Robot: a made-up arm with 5 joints.
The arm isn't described. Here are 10 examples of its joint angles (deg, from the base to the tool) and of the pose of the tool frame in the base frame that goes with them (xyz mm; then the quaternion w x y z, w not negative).
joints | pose
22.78 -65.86 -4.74 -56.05 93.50 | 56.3 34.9 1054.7 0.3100 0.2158 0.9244 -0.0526
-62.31 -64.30 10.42 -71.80 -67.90 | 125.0 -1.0 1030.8 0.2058 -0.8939 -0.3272 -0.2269
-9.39 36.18 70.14 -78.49 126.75 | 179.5 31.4 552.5 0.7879 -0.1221 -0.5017 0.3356
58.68 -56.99 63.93 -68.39 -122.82 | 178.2 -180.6 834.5 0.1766 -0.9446 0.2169 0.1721
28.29 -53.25 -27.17 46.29 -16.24 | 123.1 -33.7 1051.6 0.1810 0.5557 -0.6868 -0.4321
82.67 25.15 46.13 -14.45 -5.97 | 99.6 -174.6 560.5 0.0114 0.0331 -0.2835 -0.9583
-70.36 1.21 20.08 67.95 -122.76 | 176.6 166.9 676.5 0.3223 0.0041 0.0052 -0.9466
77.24 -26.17 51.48 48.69 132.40 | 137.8 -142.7 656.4 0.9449 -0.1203 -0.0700 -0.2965
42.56 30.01 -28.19 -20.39 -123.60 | 348.0 -261.0 798.4 0.3600 -0.8095 0.0634 0.4595
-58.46 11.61 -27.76 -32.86 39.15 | 247.4 257.2 948.4 0.3494 0.7641 -0.5419 0.0232
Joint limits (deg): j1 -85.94..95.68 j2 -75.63..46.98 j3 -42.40..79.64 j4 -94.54..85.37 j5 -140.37..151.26
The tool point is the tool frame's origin. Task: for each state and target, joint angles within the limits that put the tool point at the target. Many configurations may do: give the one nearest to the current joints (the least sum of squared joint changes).
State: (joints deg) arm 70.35 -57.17 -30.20 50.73 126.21
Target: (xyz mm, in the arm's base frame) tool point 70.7 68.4 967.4
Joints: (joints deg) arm 64.51 -75.63 -36.91 85.37 149.47
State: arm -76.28 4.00 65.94 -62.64 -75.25
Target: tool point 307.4 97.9 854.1
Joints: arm -31.07 -26.75 38.83 -72.97 -73.00
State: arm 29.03 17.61 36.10 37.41 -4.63
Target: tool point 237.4 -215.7 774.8
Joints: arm 53.23 -15.85 17.55 38.84 -6.49
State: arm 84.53 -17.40 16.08 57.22 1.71
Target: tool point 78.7 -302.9 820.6
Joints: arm 90.17 3.41 -10.44 34.23 2.17
